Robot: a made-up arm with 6 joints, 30 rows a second.
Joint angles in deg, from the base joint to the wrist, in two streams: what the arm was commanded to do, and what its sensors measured. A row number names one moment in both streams.
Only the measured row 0 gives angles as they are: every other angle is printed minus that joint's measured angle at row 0.
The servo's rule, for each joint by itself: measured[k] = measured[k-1] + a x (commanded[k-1-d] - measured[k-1]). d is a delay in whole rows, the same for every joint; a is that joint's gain. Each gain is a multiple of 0.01, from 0.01 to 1. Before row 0 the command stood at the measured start. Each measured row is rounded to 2 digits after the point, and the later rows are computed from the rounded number. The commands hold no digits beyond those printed.
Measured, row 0:
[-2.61 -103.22 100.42 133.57 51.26 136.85]
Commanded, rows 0 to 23:
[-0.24 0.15 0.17 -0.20 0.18 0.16]
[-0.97 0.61 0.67 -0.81 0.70 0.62]
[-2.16 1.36 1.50 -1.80 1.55 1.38]
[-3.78 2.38 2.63 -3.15 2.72 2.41]
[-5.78 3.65 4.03 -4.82 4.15 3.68]
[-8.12 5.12 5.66 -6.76 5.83 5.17]
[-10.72 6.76 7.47 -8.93 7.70 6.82]
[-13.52 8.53 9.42 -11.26 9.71 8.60]
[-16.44 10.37 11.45 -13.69 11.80 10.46]
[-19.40 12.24 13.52 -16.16 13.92 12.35]
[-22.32 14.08 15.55 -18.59 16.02 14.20]
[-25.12 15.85 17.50 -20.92 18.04 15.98]
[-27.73 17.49 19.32 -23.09 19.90 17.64]
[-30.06 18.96 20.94 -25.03 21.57 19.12]
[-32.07 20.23 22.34 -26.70 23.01 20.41]
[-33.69 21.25 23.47 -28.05 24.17 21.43]
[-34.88 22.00 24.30 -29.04 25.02 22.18]
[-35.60 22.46 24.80 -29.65 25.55 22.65]
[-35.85 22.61 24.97 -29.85 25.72 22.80]
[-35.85 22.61 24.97 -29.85 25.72 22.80]
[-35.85 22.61 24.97 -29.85 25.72 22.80]
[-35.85 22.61 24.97 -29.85 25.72 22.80]
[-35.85 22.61 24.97 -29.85 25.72 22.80]
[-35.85 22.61 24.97 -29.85 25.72 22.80]
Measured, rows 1 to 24:
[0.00 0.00 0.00 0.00 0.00 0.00]
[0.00 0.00 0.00 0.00 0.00 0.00]
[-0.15 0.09 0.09 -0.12 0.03 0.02]
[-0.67 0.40 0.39 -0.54 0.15 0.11]
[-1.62 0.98 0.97 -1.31 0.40 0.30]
[-3.00 1.82 1.83 -2.43 0.82 0.62]
[-4.78 2.92 2.97 -3.89 1.42 1.08]
[-6.92 4.24 4.37 -5.64 2.21 1.69]
[-9.35 5.75 5.98 -7.65 3.20 2.46]
[-12.02 7.42 7.77 -9.85 4.37 3.38]
[-14.85 9.19 9.68 -12.19 5.71 4.44]
[-17.76 11.02 11.68 -14.61 7.19 5.63]
[-20.68 12.86 13.69 -17.04 8.78 6.92]
[-23.52 14.65 15.67 -19.41 10.45 8.28]
[-26.21 16.35 17.57 -21.65 12.15 9.68]
[-28.67 17.92 19.32 -23.71 13.85 11.10]
[-30.85 19.31 20.89 -25.53 15.50 12.50]
[-32.67 20.47 22.23 -27.07 17.06 13.84]
[-34.08 21.39 23.31 -28.27 18.49 15.09]
[-35.05 22.03 24.08 -29.11 19.76 16.22]
[-35.56 22.38 24.54 -29.56 20.83 17.21]
[-35.75 22.52 24.76 -29.74 21.71 18.05]
[-35.81 22.57 24.87 -29.81 22.43 18.76]
[-35.84 22.59 24.92 -29.83 23.02 19.37]
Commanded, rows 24 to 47:
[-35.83 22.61 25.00 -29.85 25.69 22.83]
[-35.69 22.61 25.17 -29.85 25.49 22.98]
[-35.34 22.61 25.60 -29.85 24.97 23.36]
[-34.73 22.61 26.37 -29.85 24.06 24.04]
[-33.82 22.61 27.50 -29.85 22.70 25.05]
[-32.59 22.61 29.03 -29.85 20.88 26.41]
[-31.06 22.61 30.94 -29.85 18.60 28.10]
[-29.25 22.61 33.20 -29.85 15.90 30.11]
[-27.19 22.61 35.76 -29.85 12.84 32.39]
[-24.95 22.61 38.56 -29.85 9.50 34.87]
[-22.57 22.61 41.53 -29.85 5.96 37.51]
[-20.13 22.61 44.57 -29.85 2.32 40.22]
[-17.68 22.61 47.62 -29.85 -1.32 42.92]
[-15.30 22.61 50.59 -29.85 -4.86 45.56]
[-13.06 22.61 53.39 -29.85 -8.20 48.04]
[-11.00 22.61 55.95 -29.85 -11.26 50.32]
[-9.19 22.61 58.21 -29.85 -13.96 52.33]
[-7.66 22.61 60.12 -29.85 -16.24 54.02]
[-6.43 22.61 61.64 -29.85 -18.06 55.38]
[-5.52 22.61 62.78 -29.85 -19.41 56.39]
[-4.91 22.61 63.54 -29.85 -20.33 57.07]
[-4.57 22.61 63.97 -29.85 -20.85 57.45]
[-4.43 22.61 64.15 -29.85 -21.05 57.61]
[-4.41 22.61 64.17 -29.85 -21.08 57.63]
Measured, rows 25 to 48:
[-35.85 22.60 24.95 -29.84 23.51 19.88]
[-35.85 22.61 24.96 -29.85 23.91 20.32]
[-35.84 22.61 24.98 -29.85 24.23 20.70]
[-35.74 22.61 25.08 -29.85 24.46 21.04]
[-35.48 22.61 25.35 -29.85 24.55 21.39]
[-35.00 22.61 25.88 -29.85 24.46 21.79]
[-34.24 22.61 26.72 -29.85 24.14 22.28]
[-33.18 22.61 27.92 -29.85 23.55 22.90]
[-31.82 22.61 29.49 -29.85 22.66 23.68]
[-30.18 22.61 31.42 -29.85 21.44 24.64]
[-28.27 22.61 33.68 -29.85 19.89 25.80]
[-26.15 22.61 36.22 -29.85 18.02 27.16]
[-23.86 22.61 38.98 -29.85 15.85 28.71]
[-21.47 22.61 41.89 -29.85 13.41 30.44]
[-19.04 22.61 44.87 -29.85 10.76 32.31]
[-16.65 22.61 47.84 -29.85 7.95 34.30]
[-14.35 22.61 50.73 -29.85 5.04 36.36]
[-12.21 22.61 53.44 -29.85 2.11 38.45]
[-10.28 22.61 55.92 -29.85 -0.78 40.53]
[-8.60 22.61 58.10 -29.85 -3.56 42.55]
[-7.21 22.61 59.94 -29.85 -6.17 44.47]
[-6.13 22.61 61.42 -29.85 -8.55 46.26]
[-5.35 22.61 62.52 -29.85 -10.67 47.88]
[-4.85 22.61 63.27 -29.85 -12.50 49.32]

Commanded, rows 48 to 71:
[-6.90 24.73 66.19 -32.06 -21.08 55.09]
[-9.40 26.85 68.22 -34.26 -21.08 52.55]
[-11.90 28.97 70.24 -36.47 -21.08 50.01]
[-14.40 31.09 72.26 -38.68 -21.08 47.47]
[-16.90 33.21 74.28 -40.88 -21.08 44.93]
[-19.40 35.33 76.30 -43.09 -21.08 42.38]
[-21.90 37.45 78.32 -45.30 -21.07 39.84]
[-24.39 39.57 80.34 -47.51 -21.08 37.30]
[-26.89 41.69 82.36 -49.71 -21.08 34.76]
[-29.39 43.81 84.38 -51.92 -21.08 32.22]
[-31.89 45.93 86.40 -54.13 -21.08 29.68]
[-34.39 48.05 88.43 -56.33 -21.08 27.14]
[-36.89 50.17 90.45 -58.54 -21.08 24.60]
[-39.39 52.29 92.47 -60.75 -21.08 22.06]
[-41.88 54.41 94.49 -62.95 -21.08 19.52]
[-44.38 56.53 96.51 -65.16 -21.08 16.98]
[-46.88 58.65 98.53 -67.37 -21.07 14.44]
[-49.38 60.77 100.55 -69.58 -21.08 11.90]
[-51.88 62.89 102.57 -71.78 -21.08 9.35]
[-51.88 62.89 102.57 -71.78 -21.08 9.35]
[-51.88 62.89 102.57 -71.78 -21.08 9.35]
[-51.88 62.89 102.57 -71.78 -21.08 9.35]
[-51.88 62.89 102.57 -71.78 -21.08 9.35]
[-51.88 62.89 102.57 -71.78 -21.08 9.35]
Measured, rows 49 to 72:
[-4.58 22.61 63.73 -29.85 -14.04 50.56]
[-4.47 22.61 63.96 -29.85 -15.31 51.62]
[-6.03 23.88 65.12 -31.20 -16.35 52.14]
[-8.19 25.66 66.73 -33.07 -17.20 52.20]
[-10.56 27.65 68.56 -35.14 -17.90 51.87]
[-13.02 29.71 70.48 -37.30 -18.47 51.21]
[-15.50 31.81 72.46 -39.48 -18.94 50.27]
[-18.00 33.92 74.46 -41.68 -19.33 49.09]
[-20.50 36.04 76.47 -43.89 -19.64 47.70]
[-22.99 38.16 78.48 -46.10 -19.90 46.14]
[-25.49 40.28 80.50 -48.30 -20.11 44.43]
[-27.99 42.40 82.52 -50.51 -20.28 42.60]
[-30.49 44.52 84.54 -52.72 -20.42 40.66]
[-32.99 46.64 86.56 -54.92 -20.54 38.63]
[-35.49 48.76 88.58 -57.13 -20.64 36.53]
[-37.99 50.88 90.60 -59.34 -20.72 34.36]
[-40.48 53.00 92.62 -61.54 -20.78 32.13]
[-42.98 55.12 94.64 -63.75 -20.83 29.86]
[-45.48 57.24 96.66 -65.96 -20.87 27.55]
[-47.98 59.36 98.68 -68.17 -20.91 25.20]
[-50.48 61.48 100.70 -70.37 -20.94 22.82]
[-51.38 62.33 101.67 -71.23 -20.97 20.80]
[-51.70 62.67 102.14 -71.57 -20.99 19.08]
[-51.82 62.80 102.36 -71.70 -21.01 17.62]

